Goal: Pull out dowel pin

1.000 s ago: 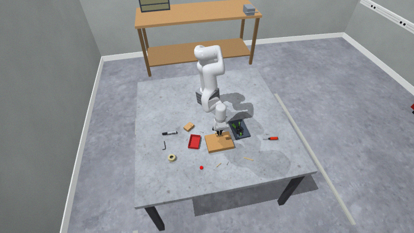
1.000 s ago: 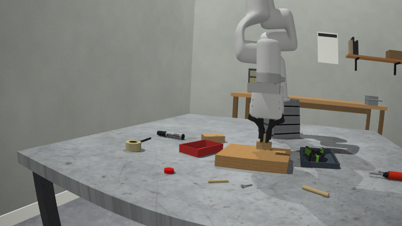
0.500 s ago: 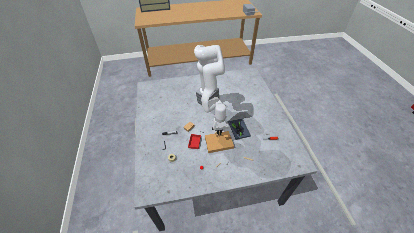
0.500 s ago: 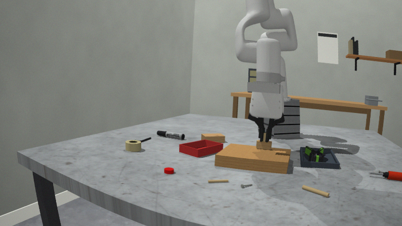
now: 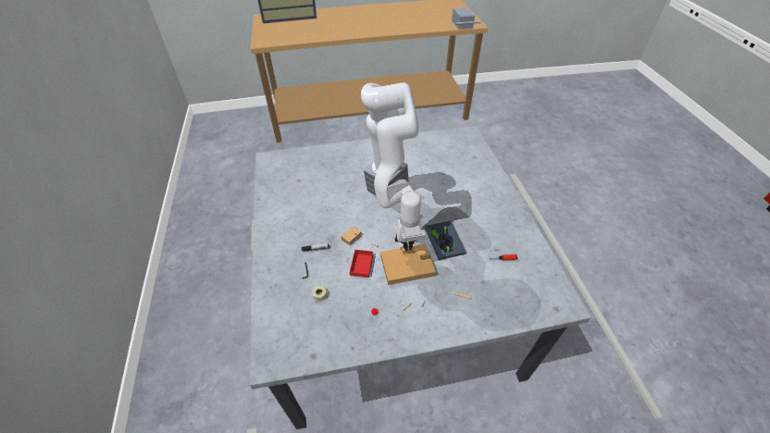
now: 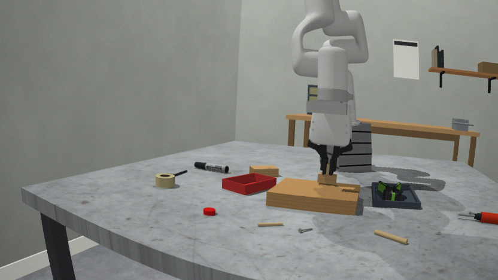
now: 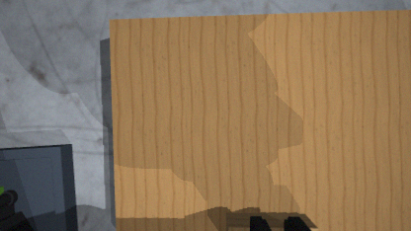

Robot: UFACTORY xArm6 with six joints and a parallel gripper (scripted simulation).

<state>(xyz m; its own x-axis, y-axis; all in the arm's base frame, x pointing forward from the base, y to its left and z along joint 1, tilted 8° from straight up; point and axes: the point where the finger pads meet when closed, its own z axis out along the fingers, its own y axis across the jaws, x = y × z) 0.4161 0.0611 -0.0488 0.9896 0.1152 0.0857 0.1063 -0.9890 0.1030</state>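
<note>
Right now the dowel pin is 2 cm below my hand. Also, from my hand: dark tray: 18 cm to the left, 7 cm below, 7 cm behind; bench board: 5 cm below, 5 cm ahead, 1 cm to the right; wooden block: 3 cm below.
</note>
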